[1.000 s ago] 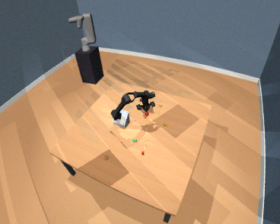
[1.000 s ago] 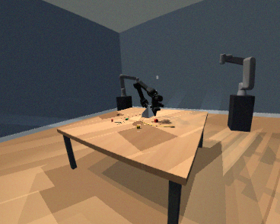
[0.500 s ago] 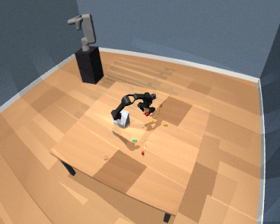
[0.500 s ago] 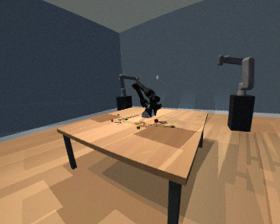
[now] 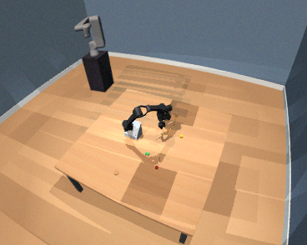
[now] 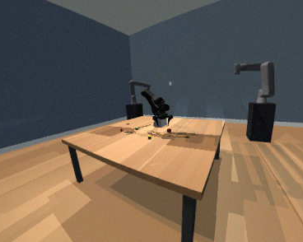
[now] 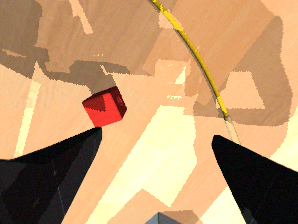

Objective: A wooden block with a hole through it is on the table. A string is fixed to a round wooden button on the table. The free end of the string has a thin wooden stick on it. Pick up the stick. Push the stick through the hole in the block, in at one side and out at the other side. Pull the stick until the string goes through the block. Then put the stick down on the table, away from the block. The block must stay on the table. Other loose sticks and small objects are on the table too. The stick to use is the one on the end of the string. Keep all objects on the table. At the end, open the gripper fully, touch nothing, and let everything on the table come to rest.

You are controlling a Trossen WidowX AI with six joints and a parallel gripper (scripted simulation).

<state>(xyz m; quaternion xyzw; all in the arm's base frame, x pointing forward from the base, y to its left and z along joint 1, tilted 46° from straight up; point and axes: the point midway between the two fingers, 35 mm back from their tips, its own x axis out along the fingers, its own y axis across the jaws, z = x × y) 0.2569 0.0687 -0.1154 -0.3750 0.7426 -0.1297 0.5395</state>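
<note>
My gripper tip is 9 cm to the left of the thin wooden stick, 5 cm above it and 2 cm short of it. Also, from my gripper tip: green piece 31 cm to the right, 5 cm below, 2 cm behind; then yellow cube 21 cm ahead, 4 cm to the right, 4 cm below; then red block 5 cm to the left, 4 cm below, 2 cm behind.
</note>
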